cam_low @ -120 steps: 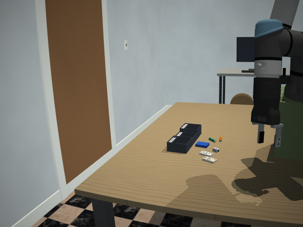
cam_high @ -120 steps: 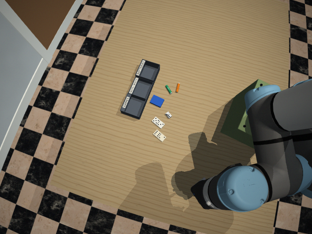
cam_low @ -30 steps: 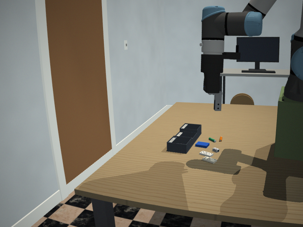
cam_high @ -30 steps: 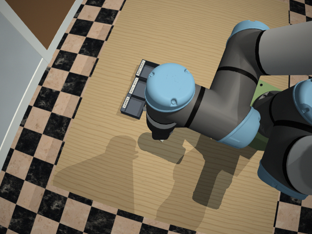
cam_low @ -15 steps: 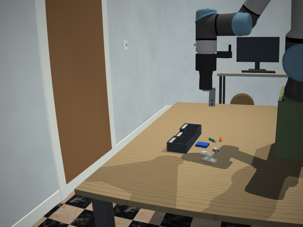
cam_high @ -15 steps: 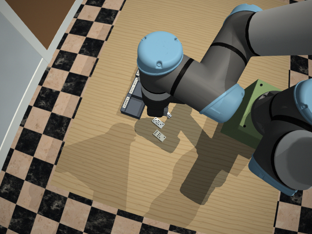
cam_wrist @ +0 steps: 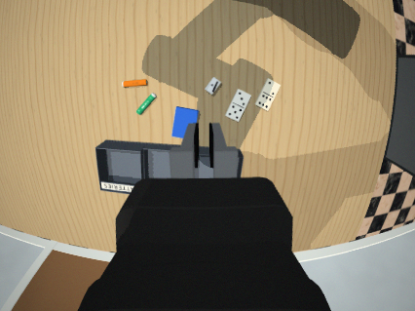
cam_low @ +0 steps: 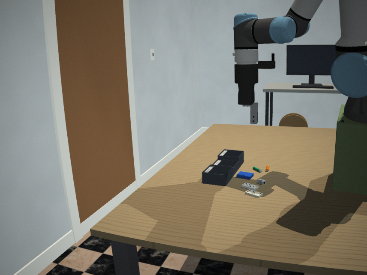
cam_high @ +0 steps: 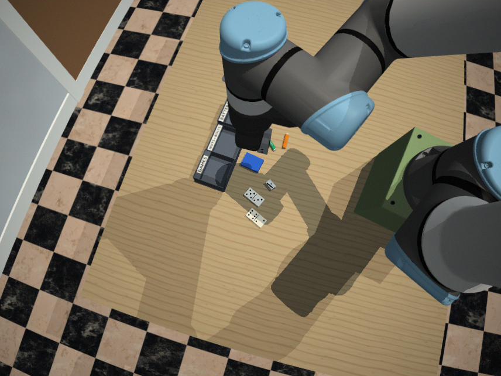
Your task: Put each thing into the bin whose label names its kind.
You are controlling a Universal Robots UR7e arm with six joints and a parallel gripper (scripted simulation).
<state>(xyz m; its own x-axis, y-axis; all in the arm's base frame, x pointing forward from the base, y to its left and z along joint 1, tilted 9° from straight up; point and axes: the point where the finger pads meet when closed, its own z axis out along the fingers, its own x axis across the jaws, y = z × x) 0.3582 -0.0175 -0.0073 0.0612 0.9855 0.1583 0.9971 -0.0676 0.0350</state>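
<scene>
Now: hand 200 mm above the dark three-part bin, 110 mm short of it and 70 mm to the left of it. The rest, counted from my hand: grey metal piece (210 mm below, 30 mm behind, 20 mm to the left); then blue flat block (220 mm below, 40 mm to the right, 30 mm ahead); then green battery (220 mm below, 100 mm to the right, 10 mm behind).
</scene>
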